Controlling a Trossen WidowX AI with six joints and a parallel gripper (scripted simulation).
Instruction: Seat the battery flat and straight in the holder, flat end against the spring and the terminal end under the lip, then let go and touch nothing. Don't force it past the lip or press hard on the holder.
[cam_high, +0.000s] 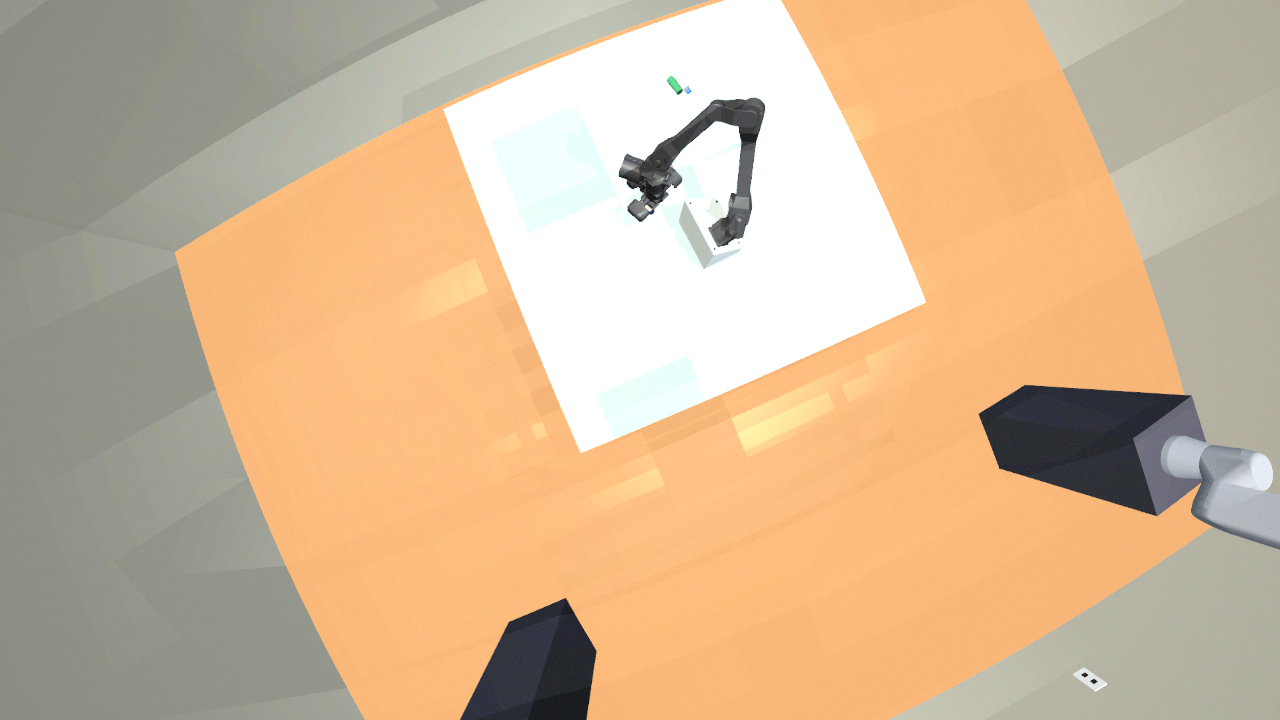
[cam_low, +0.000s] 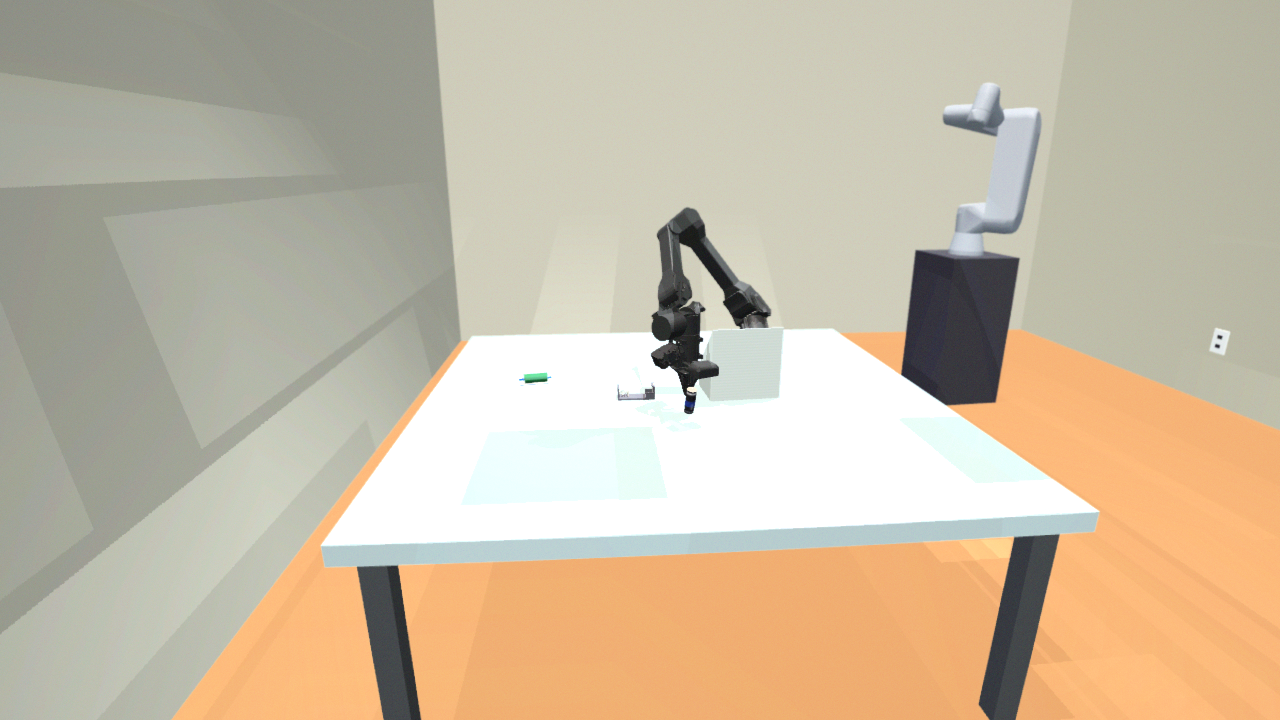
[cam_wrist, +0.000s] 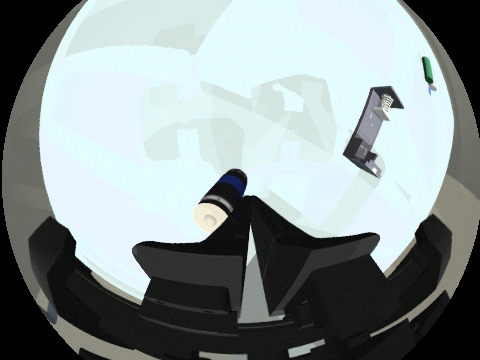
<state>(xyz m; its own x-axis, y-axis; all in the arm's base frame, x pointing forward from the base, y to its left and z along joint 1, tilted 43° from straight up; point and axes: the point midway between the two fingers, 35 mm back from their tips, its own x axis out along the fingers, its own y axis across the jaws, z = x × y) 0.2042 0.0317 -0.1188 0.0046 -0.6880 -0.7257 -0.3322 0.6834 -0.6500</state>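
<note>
Right now my gripper tip is 1 cm past the battery, 2 cm to the right of it and 1 cm above it.
</note>
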